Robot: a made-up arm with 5 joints.
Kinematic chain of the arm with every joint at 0, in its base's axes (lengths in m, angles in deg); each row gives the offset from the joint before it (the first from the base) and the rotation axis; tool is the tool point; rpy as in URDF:
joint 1: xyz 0 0 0.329 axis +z
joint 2: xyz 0 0 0 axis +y
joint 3: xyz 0.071 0 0.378 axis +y
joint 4: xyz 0.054 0 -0.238 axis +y
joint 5: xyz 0.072 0 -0.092 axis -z
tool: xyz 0 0 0 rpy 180 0 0
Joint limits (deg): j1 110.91..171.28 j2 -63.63..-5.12 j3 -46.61..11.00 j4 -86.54..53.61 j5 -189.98..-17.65
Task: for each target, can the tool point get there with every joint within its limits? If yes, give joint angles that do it. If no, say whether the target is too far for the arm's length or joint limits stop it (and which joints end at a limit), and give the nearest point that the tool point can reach.
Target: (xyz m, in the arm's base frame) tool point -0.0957 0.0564 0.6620
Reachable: yes | joints 149.48 -43.55 -17.24 -33.77 -66.45
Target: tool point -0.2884 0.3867 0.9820
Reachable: no: too far | nearest point -0.1760 0.2360 0.7275 | short by 0.316 m
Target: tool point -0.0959 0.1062 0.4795
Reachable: yes | joints 132.07 -34.26 -5.04 13.75 -156.85
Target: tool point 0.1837 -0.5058 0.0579
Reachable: no: joint limits stop it (at a limit: joint 1, joint 2, joint 3, joint 4) | nearest point 0.0053 -0.0138 0.3657 | short by 0.607 m
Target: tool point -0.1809 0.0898 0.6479
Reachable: yes | joints 153.59 -21.63 -19.19 -58.67 -124.51
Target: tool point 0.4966 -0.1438 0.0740
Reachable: no: joint limits stop it (at a limit: joint 2, joint 3, joint 4) | nearest point 0.0142 -0.0041 0.3657 | short by 0.581 m
